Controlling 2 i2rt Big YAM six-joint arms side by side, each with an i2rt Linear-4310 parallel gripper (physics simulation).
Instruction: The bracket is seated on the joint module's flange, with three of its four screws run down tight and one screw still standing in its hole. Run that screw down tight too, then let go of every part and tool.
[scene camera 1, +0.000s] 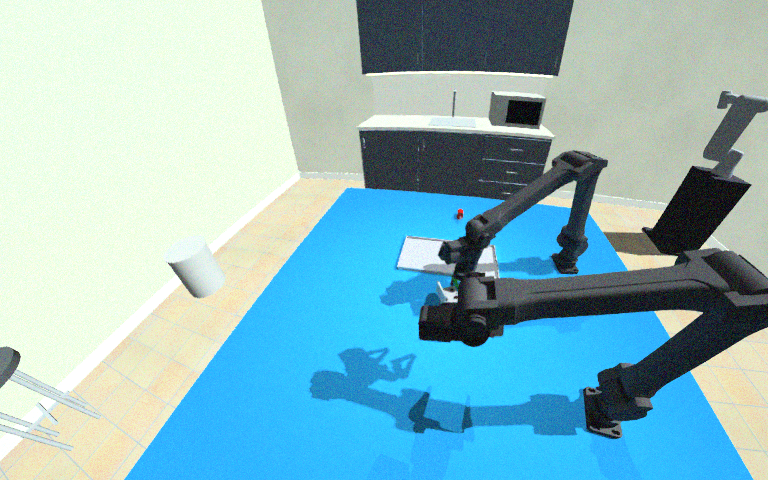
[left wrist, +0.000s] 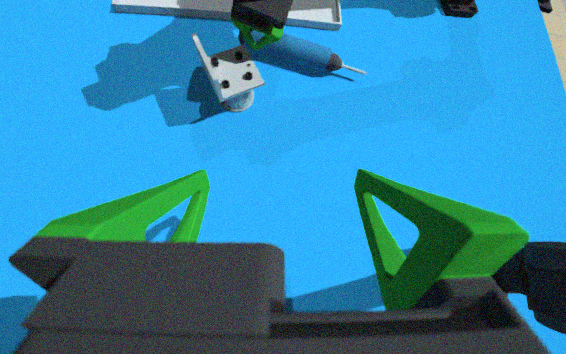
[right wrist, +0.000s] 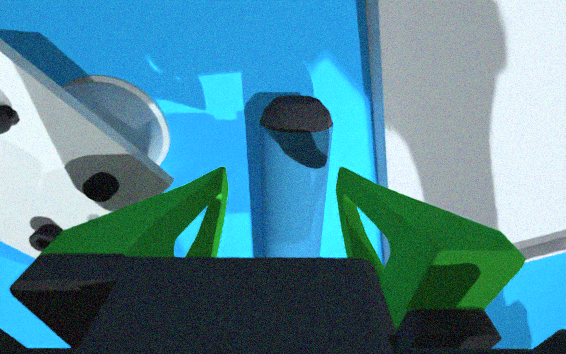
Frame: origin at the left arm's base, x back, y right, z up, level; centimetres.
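Seen in the pictures: left gripper, between the fingertips: (left wrist: 281, 177); right gripper, between the fingertips: (scene camera 1: 459, 281) (left wrist: 258, 32) (right wrist: 282, 177); left arm's base, origin of its link: (scene camera 1: 600, 412); right arm's base, origin of its link: (scene camera 1: 563, 264).
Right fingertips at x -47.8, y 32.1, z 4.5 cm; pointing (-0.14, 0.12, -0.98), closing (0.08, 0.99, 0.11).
Observation:
Pixels of each thing's top centre, then the offset from my right fingertips to it. Level surfaces: height alone.
- round joint module, centre of its top: (right wrist: 37, 178) (left wrist: 232, 71) dx -2.2, dy -9.6, dz +1.9 cm
- screwdriver, centre of its top: (right wrist: 295, 286) (left wrist: 308, 44) dx +8.6, dy +0.2, dz -0.2 cm
- shallow white tray, centre of its top: (scene camera 1: 449, 255) dx -7.5, dy +16.8, dz -2.9 cm
- small red object, centre of its top: (scene camera 1: 460, 213) dx -8.4, dy +50.2, dz -1.1 cm
- blue mat, height of its surface: dz -4.5 cm
The white L-shaped bracket (scene camera 1: 444, 292) (left wrist: 232, 75) (right wrist: 35, 150) sits on the round joint module (left wrist: 240, 102) (right wrist: 125, 107). Its dark screw heads show in the left wrist view; I cannot tell which stands higher. The screwdriver (left wrist: 300, 55) (right wrist: 295, 200), with a blue handle and thin metal shaft, lies beside the bracket. My right gripper (left wrist: 258, 32) (right wrist: 282, 177) is partly open above the handle, with space between the handle and each finger in the right wrist view. My left gripper (left wrist: 281, 177) is wide open and empty, away from the bracket; its fingers are hidden in the scene view.
A shallow white tray (scene camera 1: 419, 253) (left wrist: 165, 11) (right wrist: 530, 100) lies beyond the screwdriver, close to it. A small red object (scene camera 1: 459, 213) is farther back on the blue mat (scene camera 1: 339, 254). In the scene view the left arm passes in front of the work area and covers part of it.

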